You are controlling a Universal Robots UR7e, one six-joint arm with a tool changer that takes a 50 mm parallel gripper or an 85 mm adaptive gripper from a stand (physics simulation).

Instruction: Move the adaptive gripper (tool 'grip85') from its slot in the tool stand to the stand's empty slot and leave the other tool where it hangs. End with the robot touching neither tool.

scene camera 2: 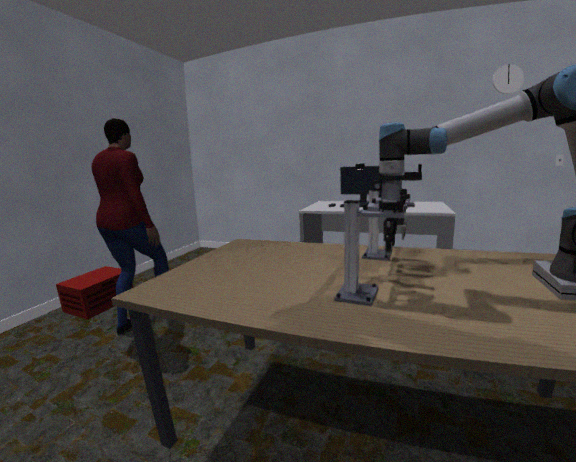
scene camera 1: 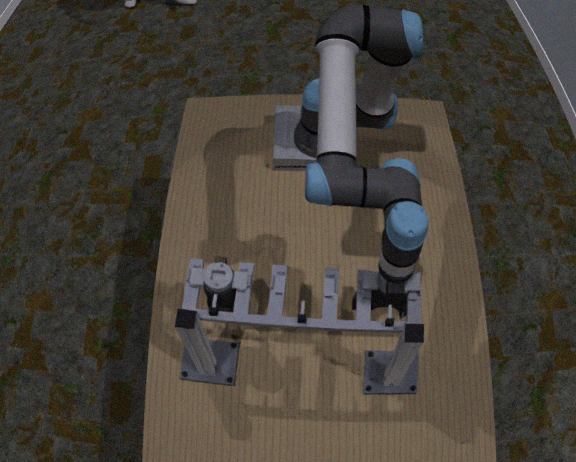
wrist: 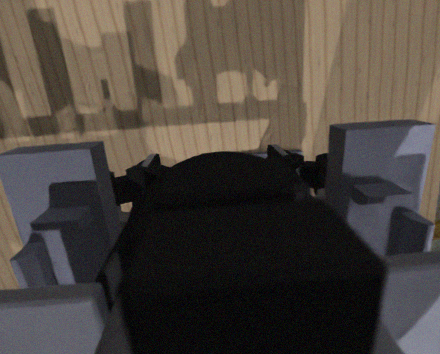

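Pixels of known places: arm's base at its link origin: (scene camera 2: 575, 274).
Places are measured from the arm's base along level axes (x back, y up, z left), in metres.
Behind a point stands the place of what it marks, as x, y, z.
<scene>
The adaptive gripper (scene camera 1: 386, 302) (scene camera 2: 390, 239) (wrist: 222, 182), dark with jointed fingers, is coupled to the arm's wrist at the right slot of the tool stand (scene camera 1: 260, 320) @(-0.656, 0.224, -0.265) (scene camera 2: 352, 250) @(-0.762, 0.103, 0.051). In the wrist view its grey side flanges stand apart from and above the slot's two prongs (wrist: 102, 190) @(-0.600, 0.222, -0.019) (wrist: 380, 155) @(-0.619, 0.224, 0.072). Its fingers are spread open and empty, hanging below the prongs, which partly hide their outer parts; the tips are hidden. The other tool (scene camera 1: 218, 278) @(-0.547, 0.230, -0.336), with a round grey top, hangs in the left slot. The middle slot, beside a prong (scene camera 1: 276, 300) @(-0.616, 0.224, -0.225), is empty.
The stand's two posts (scene camera 1: 197, 345) @(-0.666, 0.161, -0.409) (scene camera 1: 402, 357) @(-0.780, 0.166, 0.016) rise from dark base plates on the wooden table (scene camera 1: 300, 430) @(-0.850, -0.058, -0.218) (scene camera 2: 240, 295) @(-1.144, -0.058, 0.071). Short upright pins stand along the crossbar behind each slot. A person (scene camera 2: 120, 190) stands beyond the table near a red crate (scene camera 2: 87, 292). A white desk (scene camera 2: 430, 207) stands behind.
</scene>
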